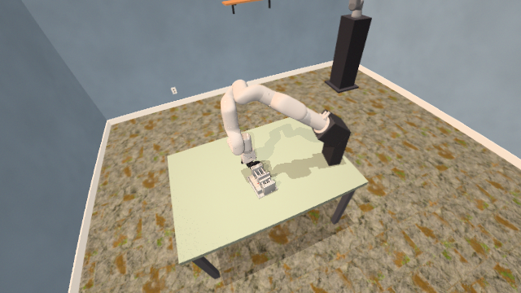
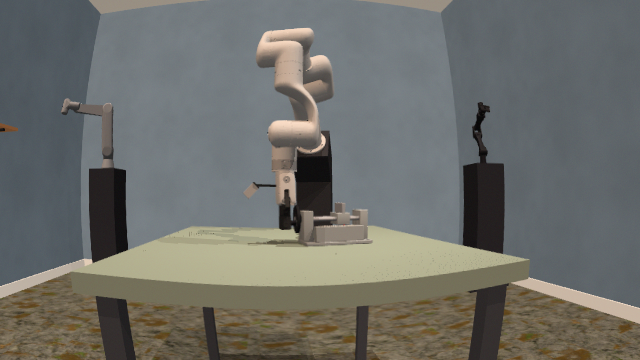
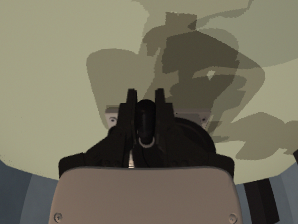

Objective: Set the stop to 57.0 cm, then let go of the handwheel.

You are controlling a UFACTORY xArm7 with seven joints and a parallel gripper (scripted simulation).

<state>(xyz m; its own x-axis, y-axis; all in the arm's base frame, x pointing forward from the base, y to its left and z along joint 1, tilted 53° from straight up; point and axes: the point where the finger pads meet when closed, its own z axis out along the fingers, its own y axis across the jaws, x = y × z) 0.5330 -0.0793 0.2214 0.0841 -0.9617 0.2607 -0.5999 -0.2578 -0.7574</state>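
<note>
Now: hand 10 mm past the black handwheel and 20 mm to the right of it. From my hand the other things lie so: grey stop block (40 mm behind, 170 mm to the left, 20 mm above).
</note>
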